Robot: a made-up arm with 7 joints.
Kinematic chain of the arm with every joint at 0, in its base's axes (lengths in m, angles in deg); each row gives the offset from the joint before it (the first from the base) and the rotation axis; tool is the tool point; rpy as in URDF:
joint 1: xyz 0 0 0.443 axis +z
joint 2: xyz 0 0 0 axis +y
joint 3: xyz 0 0 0.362 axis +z
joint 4: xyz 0.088 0 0 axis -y
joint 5: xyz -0.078 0 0.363 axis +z
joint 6: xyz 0 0 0 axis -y
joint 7: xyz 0.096 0 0 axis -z
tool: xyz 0 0 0 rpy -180 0 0
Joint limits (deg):
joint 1: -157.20..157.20
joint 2: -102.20..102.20
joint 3: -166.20..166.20
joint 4: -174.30..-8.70
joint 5: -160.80..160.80
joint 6: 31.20..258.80
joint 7: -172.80..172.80
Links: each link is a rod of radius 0.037 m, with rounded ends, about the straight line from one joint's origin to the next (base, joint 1, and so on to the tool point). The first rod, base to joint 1, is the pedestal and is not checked.
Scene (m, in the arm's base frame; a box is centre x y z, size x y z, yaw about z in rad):
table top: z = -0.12
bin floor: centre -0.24 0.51 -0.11 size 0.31 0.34 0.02 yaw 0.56
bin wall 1: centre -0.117 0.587 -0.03 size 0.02 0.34 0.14 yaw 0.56
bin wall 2: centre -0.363 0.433 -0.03 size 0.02 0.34 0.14 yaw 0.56
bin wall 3: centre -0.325 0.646 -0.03 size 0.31 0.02 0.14 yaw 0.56
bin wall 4: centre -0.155 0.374 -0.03 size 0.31 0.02 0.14 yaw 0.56
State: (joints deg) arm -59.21 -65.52 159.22 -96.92 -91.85 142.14 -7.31
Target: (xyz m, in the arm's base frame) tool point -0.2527 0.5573 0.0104
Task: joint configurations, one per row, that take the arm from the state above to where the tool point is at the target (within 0.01 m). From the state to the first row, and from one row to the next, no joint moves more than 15 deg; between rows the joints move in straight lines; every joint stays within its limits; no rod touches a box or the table.
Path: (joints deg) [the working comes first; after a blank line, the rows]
Joints at the target: -58.13 -86.12 162.77 -71.82 -85.86 131.87 -7.31
Straight joint move there: clear.

1: -58.67 -75.82 160.99 -84.37 -88.85 137.01 -7.31
2: -58.13 -86.12 162.77 -71.82 -85.86 131.87 -7.31

